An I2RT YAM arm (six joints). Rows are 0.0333 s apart.
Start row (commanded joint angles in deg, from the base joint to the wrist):
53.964 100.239 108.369 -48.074 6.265 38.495
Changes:
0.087 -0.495 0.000 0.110 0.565 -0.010
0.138 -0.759 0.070 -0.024 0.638 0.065
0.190 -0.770 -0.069 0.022 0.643 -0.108
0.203 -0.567 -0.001 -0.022 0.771 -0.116
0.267 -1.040 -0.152 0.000 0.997 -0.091
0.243 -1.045 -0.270 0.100 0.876 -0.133
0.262 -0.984 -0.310 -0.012 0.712 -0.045
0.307 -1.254 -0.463 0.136 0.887 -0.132
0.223 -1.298 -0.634 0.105 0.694 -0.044
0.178 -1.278 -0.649 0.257 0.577 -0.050
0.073 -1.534 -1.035 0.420 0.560 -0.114
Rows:
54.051 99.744 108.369 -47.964 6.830 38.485
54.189 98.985 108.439 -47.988 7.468 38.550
54.379 98.215 108.370 -47.966 8.111 38.442
54.582 97.648 108.369 -47.988 8.882 38.326
54.849 96.608 108.217 -47.988 9.879 38.235
55.092 95.563 107.947 -47.888 10.755 38.102
55.354 94.579 107.637 -47.900 11.467 38.057
55.661 93.325 107.174 -47.764 12.354 37.925
55.884 92.027 106.540 -47.659 13.048 37.881
56.062 90.749 105.891 -47.402 13.625 37.831
56.135 89.215 104.856 -46.982 14.185 37.717

